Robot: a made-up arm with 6 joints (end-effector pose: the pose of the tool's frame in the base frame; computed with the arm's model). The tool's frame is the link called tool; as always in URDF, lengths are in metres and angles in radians. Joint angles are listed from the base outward.
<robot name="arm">
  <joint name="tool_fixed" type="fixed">
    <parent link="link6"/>
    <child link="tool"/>
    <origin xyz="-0.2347 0.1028 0.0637" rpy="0 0 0"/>
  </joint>
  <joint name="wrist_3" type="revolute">
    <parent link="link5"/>
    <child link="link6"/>
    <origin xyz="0.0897 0.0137 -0.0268" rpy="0 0 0"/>
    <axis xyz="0 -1 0"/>
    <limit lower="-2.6" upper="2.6"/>
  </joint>
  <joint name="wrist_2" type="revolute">
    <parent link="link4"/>
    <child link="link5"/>
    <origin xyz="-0.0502 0.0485 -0.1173" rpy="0 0 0"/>
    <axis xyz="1 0 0"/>
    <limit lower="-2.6" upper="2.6"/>
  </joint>
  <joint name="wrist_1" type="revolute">
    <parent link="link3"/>
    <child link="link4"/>
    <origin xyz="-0.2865 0.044 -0.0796" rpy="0 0 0"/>
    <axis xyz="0 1 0"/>
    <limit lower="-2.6" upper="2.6"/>
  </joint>
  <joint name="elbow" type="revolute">
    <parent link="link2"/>
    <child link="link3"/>
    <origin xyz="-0.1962 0.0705 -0.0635" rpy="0 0 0"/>
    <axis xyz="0 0 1"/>
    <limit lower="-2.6" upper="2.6"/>
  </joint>
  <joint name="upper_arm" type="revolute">
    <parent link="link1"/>
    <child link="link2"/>
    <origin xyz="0.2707 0.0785 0.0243" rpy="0 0 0"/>
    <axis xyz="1 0 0"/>
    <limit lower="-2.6" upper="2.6"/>
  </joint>
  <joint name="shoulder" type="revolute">
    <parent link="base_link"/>
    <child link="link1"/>
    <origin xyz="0 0 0.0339" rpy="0 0 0"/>
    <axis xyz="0 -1 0"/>
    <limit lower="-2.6" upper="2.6"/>
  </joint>
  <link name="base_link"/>
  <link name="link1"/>
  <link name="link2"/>
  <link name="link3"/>
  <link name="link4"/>
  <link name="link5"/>
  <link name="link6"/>
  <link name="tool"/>
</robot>
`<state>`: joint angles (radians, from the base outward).
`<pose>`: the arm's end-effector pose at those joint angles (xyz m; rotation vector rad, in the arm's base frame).
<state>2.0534 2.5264 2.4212 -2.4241 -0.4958 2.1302</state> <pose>0.1234 -0.0118 0.2191 1.7039 2.3403 -1.0175</pose>
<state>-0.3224 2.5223 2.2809 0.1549 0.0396 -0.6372</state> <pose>0.1270 0.4122 -0.1361 0.7627 -1.5707 0.8948</pose>
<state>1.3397 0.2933 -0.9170 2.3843 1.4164 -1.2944</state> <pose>0.0445 0.3628 -0.1667 -2.0776 -1.8560 -1.0693</pose>
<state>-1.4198 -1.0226 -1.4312 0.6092 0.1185 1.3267</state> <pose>-0.6793 0.0922 -0.3048 -1.4553 -0.2484 0.0163</pose>
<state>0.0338 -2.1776 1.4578 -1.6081 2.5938 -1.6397</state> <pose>0.1782 0.0676 0.0755 -0.9981 -2.1628 -1.2388</pose>
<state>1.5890 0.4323 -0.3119 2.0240 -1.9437 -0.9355</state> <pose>-0.2384 0.4823 -0.3315 -1.8554 0.5098 -0.0570</pose>
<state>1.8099 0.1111 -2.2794 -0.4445 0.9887 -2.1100</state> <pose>-0.0823 0.2126 0.1990 1.6572 -0.9298 0.7893</pose>
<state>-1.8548 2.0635 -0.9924 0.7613 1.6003 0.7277</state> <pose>0.4773 -0.1607 -0.1434 0.3233 -0.3572 1.9254</pose>
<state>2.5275 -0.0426 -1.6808 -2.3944 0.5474 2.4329</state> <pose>-0.4350 0.3650 0.1286 1.3319 -0.6155 0.2379</pose>
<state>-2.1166 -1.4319 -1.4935 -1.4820 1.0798 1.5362</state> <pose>-0.4420 -0.0722 -0.2095 1.0226 -1.0926 1.0341</pose>
